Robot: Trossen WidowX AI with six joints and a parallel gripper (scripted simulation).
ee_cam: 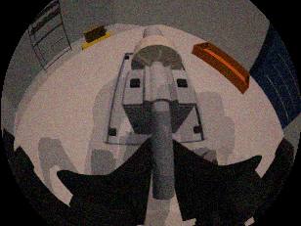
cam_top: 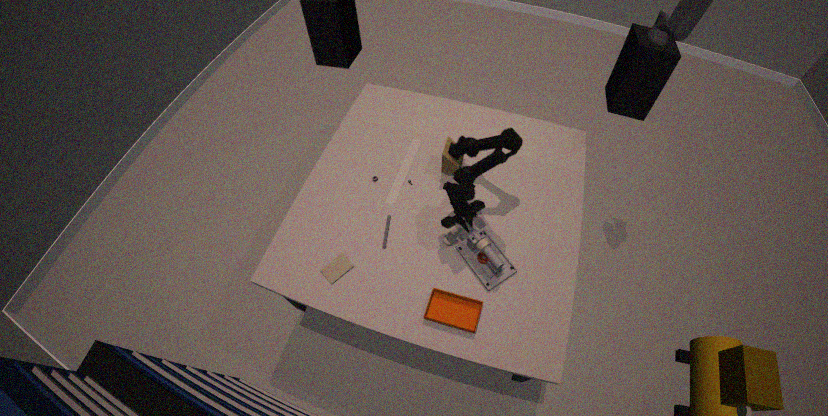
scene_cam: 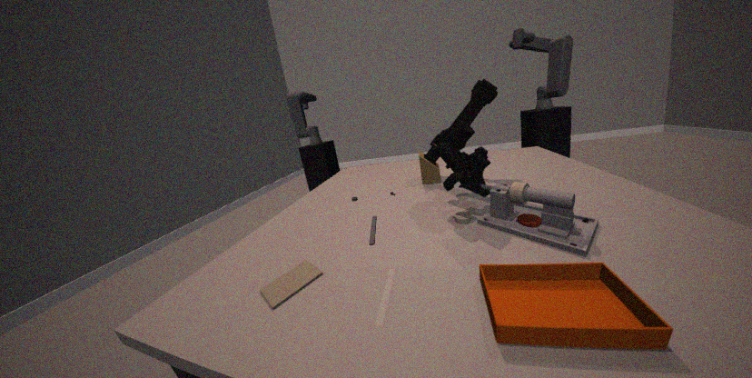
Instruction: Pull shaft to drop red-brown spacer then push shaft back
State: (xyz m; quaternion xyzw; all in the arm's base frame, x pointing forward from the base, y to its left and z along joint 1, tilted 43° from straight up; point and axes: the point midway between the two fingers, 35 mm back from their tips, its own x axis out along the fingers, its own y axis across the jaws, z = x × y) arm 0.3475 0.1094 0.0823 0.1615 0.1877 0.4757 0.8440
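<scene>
The shaft lies 2 cm ahead of my gripper tip, 2 cm to the left of it and 3 cm above it. Round my gripper tip: support block (9 cm ahead, 10 cm to the left, 1 cm below); then cream spacer (4 cm ahead, 8 cm to the right, 5 cm below); then red-brown spacer (8 cm ahead, 8 cm to the left, 4 cm below).
</scene>
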